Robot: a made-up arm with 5 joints.
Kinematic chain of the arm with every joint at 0, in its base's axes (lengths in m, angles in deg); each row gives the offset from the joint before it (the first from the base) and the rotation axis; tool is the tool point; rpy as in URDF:
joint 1: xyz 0 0 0.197 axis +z
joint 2: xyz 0 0 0 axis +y
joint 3: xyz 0.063 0 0.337 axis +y
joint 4: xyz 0.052 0 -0.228 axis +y
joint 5: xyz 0.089 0 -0.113 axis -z
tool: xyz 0 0 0 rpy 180 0 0
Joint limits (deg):
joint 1: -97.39..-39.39
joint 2: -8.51..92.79
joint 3: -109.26..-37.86
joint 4: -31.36..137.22
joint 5: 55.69..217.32
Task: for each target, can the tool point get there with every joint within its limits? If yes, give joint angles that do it. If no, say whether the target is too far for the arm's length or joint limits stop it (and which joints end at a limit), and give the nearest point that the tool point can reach.
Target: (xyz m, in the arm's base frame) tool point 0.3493 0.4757 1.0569
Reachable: no: too far | nearest point 0.1326 -0.1089 0.8345 | short by 0.662 m
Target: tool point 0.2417 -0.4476 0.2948
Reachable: yes | joints -61.63 22.97 -78.46 48.63 169.29
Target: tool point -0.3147 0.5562 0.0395
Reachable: no: joint limits stop it (at a limit: joint 1, joint 2, joint 3) | nearest point -0.0044 -0.0340 -0.0361 | short by 0.671 m
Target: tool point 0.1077 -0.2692 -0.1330
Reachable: yes | joints -68.19 79.65 -79.22 83.62 184.88
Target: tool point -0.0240 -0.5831 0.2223
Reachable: yes | joints -92.36 40.61 -96.58 51.07 72.36
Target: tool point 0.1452 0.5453 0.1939
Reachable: no: joint limits stop it (at a limit: joint 1, joint 2, joint 3) | nearest point 0.0417 -0.0342 0.0189 | short by 0.614 m
